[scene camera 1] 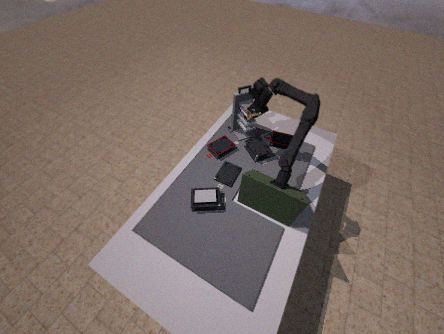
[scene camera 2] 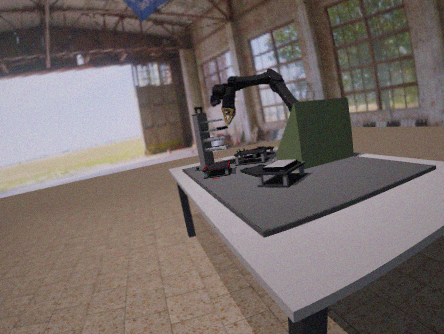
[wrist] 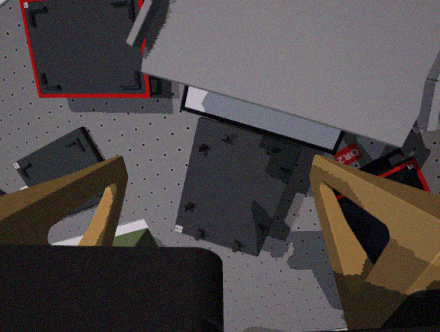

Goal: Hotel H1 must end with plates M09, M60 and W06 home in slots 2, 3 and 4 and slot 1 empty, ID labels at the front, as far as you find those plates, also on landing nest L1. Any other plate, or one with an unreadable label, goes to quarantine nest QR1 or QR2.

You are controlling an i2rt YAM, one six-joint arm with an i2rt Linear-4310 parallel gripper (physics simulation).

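Places are measured from the arm's base along level axes (x ahead, y left, z up), in metres.
Pixels of known places: gripper, fingertip midpoint: (scene camera 1: 252,117) (scene camera 2: 227,124) (wrist: 218,165); arm's base at its link origin: (scene camera 1: 279,184) (scene camera 2: 314,126).
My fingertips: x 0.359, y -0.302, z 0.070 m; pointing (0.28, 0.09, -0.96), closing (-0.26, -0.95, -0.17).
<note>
For each thing: its middle in the pictures, then the offset to it from my fingertips. "pt": a spot on its surface instead. Level surfaces: height alone.
- hotel at the middle of its body: (scene camera 2: 209,136) (scene camera 1: 244,112) 0.099 m ahead, 0.072 m right, 0.052 m down
- pale top at a spot on its surface: (wrist: 265,123) pt 0.014 m ahead, 0.027 m right, 0.010 m down
- pale-topped plate at the middle of its body: (scene camera 2: 280,165) (scene camera 1: 205,196) 0.049 m back, 0.555 m left, 0.169 m down
- QR2 label at a spot on its surface: (wrist: 410,172) pt 0.118 m back, 0.172 m right, 0.183 m down
- red-edged nest at the middle of its body: (wrist: 92,48) (scene camera 2: 217,168) (scene camera 1: 221,146) 0.120 m ahead, 0.172 m left, 0.203 m down
- low dark nest at the middle of its body: (wrist: 64,178) (scene camera 2: 259,169) (scene camera 1: 228,173) 0.042 m back, 0.320 m left, 0.217 m down
- grey perforated mat at its surface level: 0.226 m down
My gripper (scene camera 1: 253,115) (scene camera 2: 228,123) (wrist: 218,165) is open and empty, at upper-shelf height in front of the hotel (scene camera 1: 236,114) (scene camera 2: 201,142) (wrist: 295,55). In the wrist view, a plate with a black rim and pale top (wrist: 265,123) sticks out from under the hotel's grey upper shelf; no ID label is readable on it. More pale layers lie lower in the hotel. A pale-topped plate (scene camera 1: 205,195) (scene camera 2: 281,163) rests on a raised black nest, whose label I cannot read. The red-edged nest by the QR2 label (scene camera 1: 281,140) (wrist: 410,172) is partly hidden by a finger in the wrist view. Another red-edged nest (scene camera 1: 221,146) (scene camera 2: 216,168) (wrist: 85,50) shows a bare dark top.
A raised dark stand with pegs (scene camera 1: 258,149) (wrist: 235,185) stands before the hotel. A low dark nest (scene camera 1: 228,173) (wrist: 62,155) lies nearer the green block (scene camera 1: 270,197) (scene camera 2: 325,132) at the arm's base. All stand on a grey perforated mat (scene camera 1: 215,245) (scene camera 2: 330,195).
</note>
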